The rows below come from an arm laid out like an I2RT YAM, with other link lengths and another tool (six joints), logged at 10 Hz.
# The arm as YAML. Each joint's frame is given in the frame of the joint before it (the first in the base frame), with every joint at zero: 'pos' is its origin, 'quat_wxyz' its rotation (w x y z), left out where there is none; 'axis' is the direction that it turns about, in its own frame. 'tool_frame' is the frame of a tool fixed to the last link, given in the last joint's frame.
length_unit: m
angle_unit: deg
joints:
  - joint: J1
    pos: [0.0, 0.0, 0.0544]
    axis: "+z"
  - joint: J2
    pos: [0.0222, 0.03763, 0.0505]
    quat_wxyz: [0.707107, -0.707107, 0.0, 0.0]
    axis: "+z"
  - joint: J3
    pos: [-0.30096, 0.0, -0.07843]
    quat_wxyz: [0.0, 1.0, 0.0, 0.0]
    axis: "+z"
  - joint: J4
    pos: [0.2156, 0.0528, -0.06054]
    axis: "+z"
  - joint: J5
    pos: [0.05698, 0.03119, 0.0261]
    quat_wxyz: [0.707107, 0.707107, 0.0, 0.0]
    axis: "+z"
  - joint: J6
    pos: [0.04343, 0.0, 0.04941]
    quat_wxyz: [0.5, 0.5, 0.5, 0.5]
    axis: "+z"
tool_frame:
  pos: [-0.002, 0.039, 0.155]
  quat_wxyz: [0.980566, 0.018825, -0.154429, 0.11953]
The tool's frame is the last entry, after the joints.
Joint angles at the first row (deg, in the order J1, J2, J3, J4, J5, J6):
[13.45, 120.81, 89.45, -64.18, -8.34, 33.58]
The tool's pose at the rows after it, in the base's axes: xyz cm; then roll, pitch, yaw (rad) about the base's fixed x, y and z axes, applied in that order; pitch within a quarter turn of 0, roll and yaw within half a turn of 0:
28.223, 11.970, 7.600, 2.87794, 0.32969, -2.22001
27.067, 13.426, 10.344, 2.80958, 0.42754, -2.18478
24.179, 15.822, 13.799, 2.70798, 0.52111, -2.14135
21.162, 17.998, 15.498, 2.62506, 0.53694, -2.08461
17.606, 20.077, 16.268, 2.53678, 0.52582, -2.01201
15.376, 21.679, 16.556, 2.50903, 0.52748, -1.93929
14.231, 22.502, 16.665, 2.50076, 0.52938, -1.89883
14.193, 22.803, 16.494, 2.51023, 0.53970, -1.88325
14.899, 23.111, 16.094, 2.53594, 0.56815, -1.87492
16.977, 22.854, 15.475, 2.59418, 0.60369, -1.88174
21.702, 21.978, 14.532, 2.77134, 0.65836, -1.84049
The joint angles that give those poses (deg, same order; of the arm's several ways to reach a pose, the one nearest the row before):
[12.95, 120.51, 93.25, -71.77, -11.22, 30.57]
[12.99, 117.58, 94.19, -74.87, -17.06, 26.09]
[15.22, 113.91, 94.46, -79.79, -23.97, 21.80]
[19.68, 112.90, 94.65, -83.92, -27.35, 19.75]
[25.61, 112.90, 93.49, -86.87, -30.00, 18.04]
[30.68, 112.90, 93.23, -87.53, -31.11, 17.78]
[33.45, 112.90, 93.23, -87.64, -31.55, 17.89]
[34.09, 112.90, 93.19, -86.83, -31.55, 17.91]
[33.76, 112.90, 93.17, -84.77, -31.57, 17.87]
[31.33, 112.90, 93.54, -81.80, -30.72, 17.87]
[27.25, 112.90, 95.85, -76.16, -26.98, 17.89]

